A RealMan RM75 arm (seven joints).
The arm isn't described. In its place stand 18 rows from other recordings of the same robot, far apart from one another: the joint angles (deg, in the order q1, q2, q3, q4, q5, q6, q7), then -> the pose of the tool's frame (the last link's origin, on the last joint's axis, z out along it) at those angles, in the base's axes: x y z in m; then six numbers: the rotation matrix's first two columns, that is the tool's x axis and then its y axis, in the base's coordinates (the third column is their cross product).
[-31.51 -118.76 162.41 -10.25 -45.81 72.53 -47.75] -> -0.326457 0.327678 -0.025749 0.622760 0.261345 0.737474 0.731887 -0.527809 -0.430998
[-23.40 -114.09 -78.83 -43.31 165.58 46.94 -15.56] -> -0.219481 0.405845 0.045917 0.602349 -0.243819 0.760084 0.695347 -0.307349 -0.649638
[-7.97 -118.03 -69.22 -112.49 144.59 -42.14 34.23] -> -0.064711 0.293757 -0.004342 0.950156 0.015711 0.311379 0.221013 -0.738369 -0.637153
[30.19 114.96 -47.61 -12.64 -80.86 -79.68 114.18] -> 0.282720 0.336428 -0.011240 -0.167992 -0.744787 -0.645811 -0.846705 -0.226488 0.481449
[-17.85 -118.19 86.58 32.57 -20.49 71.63 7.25] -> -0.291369 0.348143 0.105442 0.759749 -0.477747 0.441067 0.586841 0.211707 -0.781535
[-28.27 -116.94 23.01 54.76 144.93 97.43 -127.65] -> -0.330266 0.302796 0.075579 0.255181 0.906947 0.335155 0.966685 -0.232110 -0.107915
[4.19 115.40 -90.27 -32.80 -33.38 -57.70 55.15] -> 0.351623 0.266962 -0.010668 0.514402 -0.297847 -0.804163 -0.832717 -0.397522 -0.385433
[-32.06 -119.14 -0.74 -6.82 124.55 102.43 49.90] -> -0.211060 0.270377 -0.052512 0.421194 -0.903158 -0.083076 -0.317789 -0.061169 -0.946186
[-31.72 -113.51 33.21 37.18 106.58 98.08 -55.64] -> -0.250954 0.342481 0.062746 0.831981 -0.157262 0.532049 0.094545 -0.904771 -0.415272
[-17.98 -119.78 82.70 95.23 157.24 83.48 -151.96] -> -0.216216 0.325165 0.036883 0.700722 0.709903 -0.070897 0.507852 -0.566128 -0.649296
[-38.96 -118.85 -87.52 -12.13 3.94 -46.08 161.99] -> -0.256254 0.420466 -0.031259 0.797139 0.038473 0.602568 0.567986 -0.386352 -0.726722
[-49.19 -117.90 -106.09 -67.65 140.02 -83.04 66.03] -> -0.101683 0.404741 -0.003827 0.974176 0.052950 -0.219494 -0.009988 -0.961056 -0.276174
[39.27 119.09 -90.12 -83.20 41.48 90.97 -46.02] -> 0.103981 0.334483 -0.031676 0.935795 -0.195477 0.293389 -0.147259 -0.972860 -0.178490
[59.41 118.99 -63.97 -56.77 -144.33 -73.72 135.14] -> 0.070137 0.449284 -0.002175 0.908754 -0.416172 -0.031106 -0.388849 -0.817308 -0.425210
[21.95 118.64 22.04 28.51 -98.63 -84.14 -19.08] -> 0.265655 0.299632 -0.027899 0.728045 0.308596 -0.612143 -0.633889 -0.036960 -0.772541
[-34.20 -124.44 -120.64 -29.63 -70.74 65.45 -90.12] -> -0.240488 0.339336 -0.096459 0.745517 0.550963 0.375024 0.625379 -0.772840 -0.107791
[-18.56 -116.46 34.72 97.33 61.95 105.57 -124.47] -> -0.109135 0.239895 0.221509 0.531450 -0.134684 0.836314 0.154171 -0.955411 -0.251835
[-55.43 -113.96 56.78 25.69 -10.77 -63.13 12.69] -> -0.271074 0.424717 -0.001926 0.238541 0.968899 0.065833 0.734844 -0.135766 -0.664509
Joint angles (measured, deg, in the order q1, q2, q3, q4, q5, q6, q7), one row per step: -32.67, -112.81, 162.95, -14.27, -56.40, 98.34, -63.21; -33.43, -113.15, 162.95, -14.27, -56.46, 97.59, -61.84; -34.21, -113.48, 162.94, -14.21, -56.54, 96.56, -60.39; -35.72, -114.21, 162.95, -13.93, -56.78, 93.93, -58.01; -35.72, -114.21, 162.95, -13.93, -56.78, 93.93, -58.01; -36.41, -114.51, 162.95, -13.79, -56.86, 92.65, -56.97; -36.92, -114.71, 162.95, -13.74, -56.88, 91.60, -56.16; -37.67, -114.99, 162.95, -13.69, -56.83, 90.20, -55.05; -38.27, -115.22, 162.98, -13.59, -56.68, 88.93, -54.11; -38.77, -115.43, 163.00, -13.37, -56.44, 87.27, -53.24; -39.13, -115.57, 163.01, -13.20, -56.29, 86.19, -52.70; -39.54, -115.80, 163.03, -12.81, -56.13, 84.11, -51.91
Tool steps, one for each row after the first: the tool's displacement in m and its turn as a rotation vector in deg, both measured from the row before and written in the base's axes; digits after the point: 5 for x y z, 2 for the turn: 0.00382, 0.00444, -0.00277, 0.72, 0.95, -0.42; 0.00355, 0.00491, -0.00295, 0.77, 1.05, -0.21; 0.00641, 0.01004, -0.00713, 1.12, 1.72, 0.26; 0.00000, 0.00000, 0.00000, 0.00, 0.00, 0.00; 0.00279, 0.00461, -0.00317, 0.45, 0.82, 0.19; 0.00171, 0.00352, -0.00217, 0.36, 0.77, 0.23; 0.00275, 0.00487, -0.00314, 0.42, 1.10, 0.21; 0.00211, 0.00389, -0.00315, 0.21, 1.01, 0.24; 0.00089, 0.00378, -0.00378, 0.05, 1.07, 0.66; 0.00088, 0.00256, -0.00256, 0.00, 0.66, 0.39; -0.00011, 0.00368, -0.00455, -0.05, 1.01, 1.11
